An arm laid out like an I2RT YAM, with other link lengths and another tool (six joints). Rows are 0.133 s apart.
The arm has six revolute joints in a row. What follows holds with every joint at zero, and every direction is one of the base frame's. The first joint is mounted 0.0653 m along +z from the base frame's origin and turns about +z. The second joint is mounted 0.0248 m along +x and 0.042 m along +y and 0.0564 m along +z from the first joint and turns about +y. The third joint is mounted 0.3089 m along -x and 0.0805 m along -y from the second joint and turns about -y. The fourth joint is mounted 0.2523 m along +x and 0.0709 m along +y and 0.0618 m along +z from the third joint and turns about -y. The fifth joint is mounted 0.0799 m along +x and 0.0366 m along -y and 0.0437 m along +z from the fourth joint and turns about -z. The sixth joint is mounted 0.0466 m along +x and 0.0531 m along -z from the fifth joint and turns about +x. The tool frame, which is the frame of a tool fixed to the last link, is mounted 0.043 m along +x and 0.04 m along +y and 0.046 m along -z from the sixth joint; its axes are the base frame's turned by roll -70.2, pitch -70.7 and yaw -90 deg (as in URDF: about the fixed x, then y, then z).
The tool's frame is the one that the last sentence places.
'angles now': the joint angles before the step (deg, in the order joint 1, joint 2, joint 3, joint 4, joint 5, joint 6). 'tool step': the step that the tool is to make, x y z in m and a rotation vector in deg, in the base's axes. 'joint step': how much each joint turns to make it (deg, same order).
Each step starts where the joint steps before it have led.
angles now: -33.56 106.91 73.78 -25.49 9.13 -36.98
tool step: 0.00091 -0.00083 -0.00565 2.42 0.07 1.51
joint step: -0.54 1.24 0.58 -0.65 -2.74 -0.76
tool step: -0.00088 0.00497 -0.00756 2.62 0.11 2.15
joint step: 0.00 0.65 -0.70 -0.14 -2.89 -0.85
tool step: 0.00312 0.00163 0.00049 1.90 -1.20 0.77
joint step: -0.14 0.29 0.55 -0.34 -2.41 0.27
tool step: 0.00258 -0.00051 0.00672 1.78 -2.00 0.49
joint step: -0.54 -0.33 1.02 -0.71 -2.77 0.35
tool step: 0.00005 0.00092 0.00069 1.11 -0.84 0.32
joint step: -0.26 -0.14 -0.08 0.00 -1.49 0.18
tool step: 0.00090 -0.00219 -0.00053 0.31 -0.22 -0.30
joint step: -0.29 0.38 0.39 0.00 -0.33 0.19
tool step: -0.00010 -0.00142 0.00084 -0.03 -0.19 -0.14
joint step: -0.20 -0.01 0.16 0.00 -0.10 -0.01
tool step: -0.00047 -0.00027 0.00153 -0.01 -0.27 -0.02
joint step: -0.11 -0.25 -0.02 0.00 -0.17 -0.01
